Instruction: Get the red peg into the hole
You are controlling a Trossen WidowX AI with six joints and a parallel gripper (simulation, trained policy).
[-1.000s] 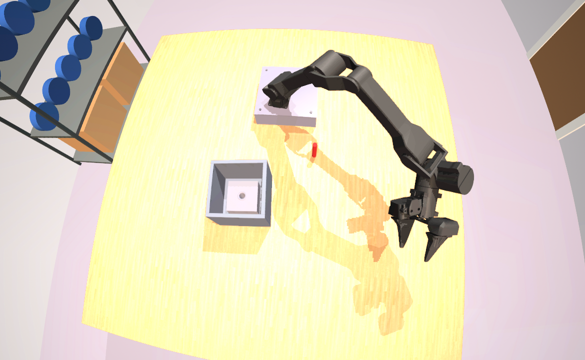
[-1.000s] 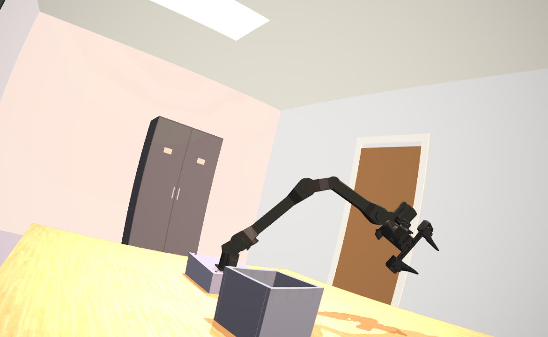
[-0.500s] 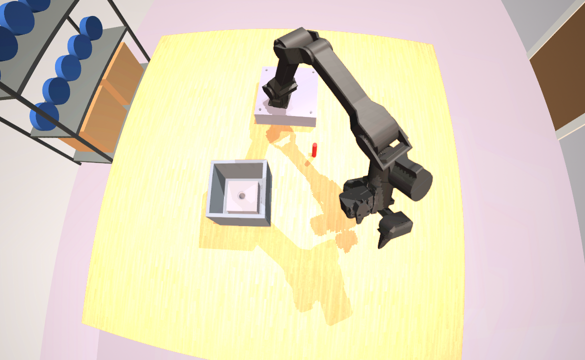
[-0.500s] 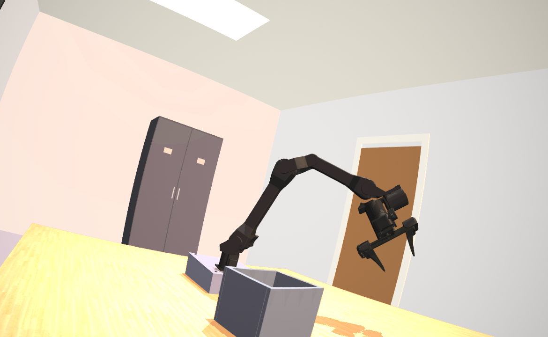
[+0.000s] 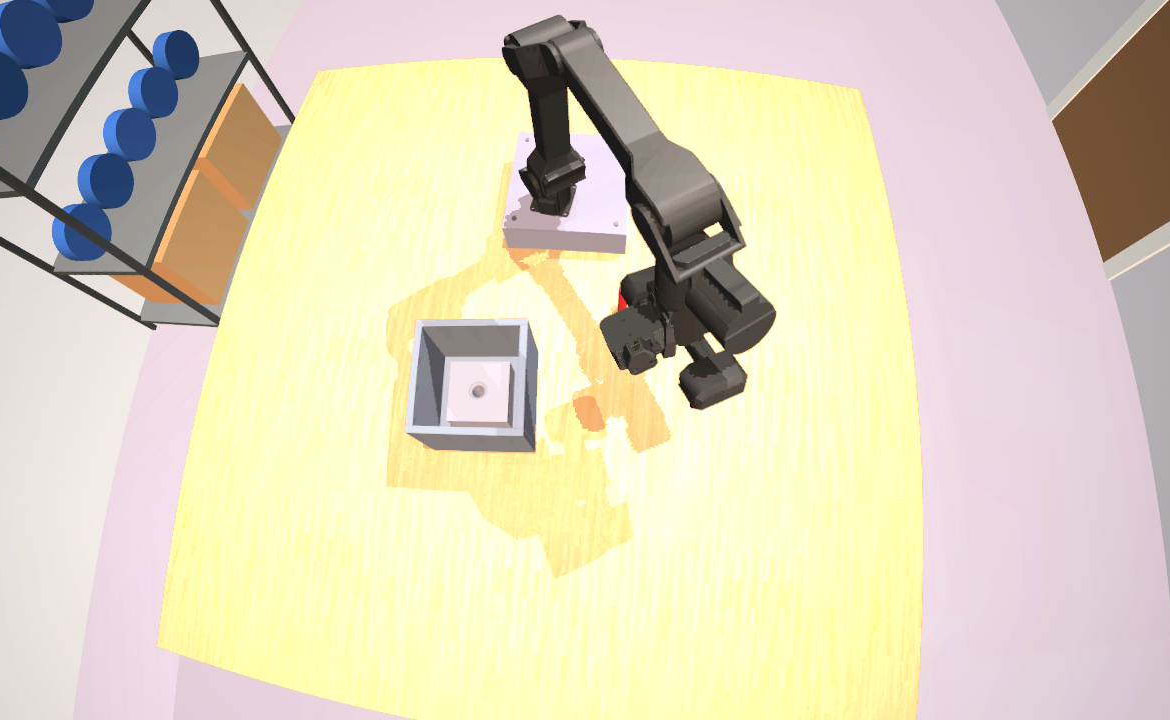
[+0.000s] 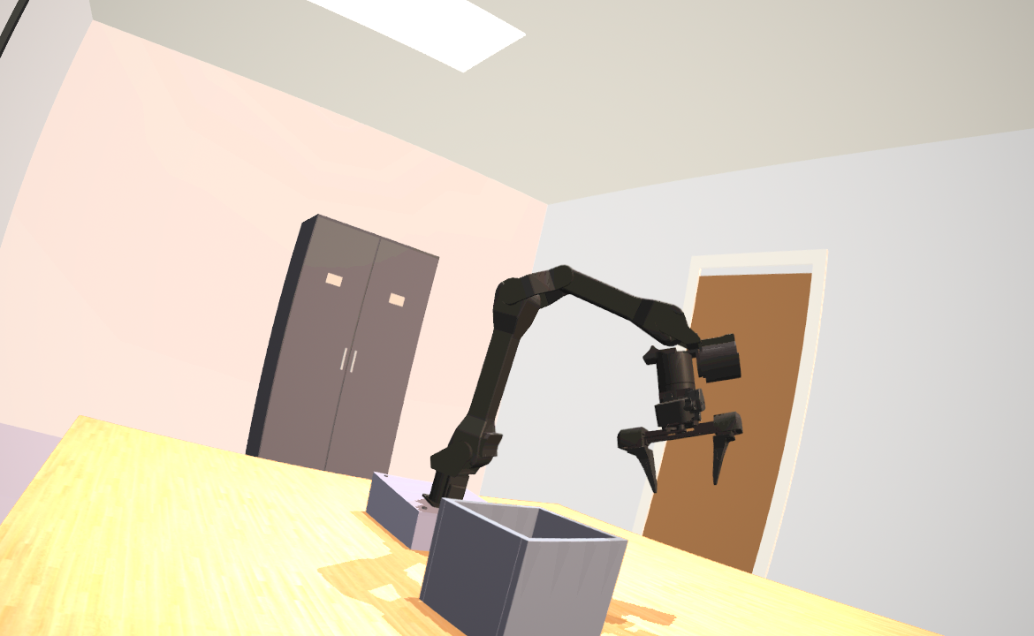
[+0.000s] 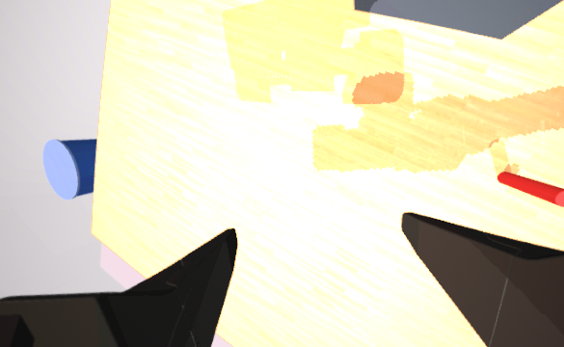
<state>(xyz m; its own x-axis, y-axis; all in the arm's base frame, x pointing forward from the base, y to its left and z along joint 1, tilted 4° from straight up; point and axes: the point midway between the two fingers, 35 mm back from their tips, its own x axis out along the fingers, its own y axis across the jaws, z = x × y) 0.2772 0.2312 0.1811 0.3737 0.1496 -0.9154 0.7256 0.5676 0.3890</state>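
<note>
Now: gripper tip 15 cm past the red peg, 9 cm to the left of it and 16 cm above it. The rest, counted from my gripper tip: pale plate 4 cm ahead, 26 cm to the right, 15 cm below.
</note>
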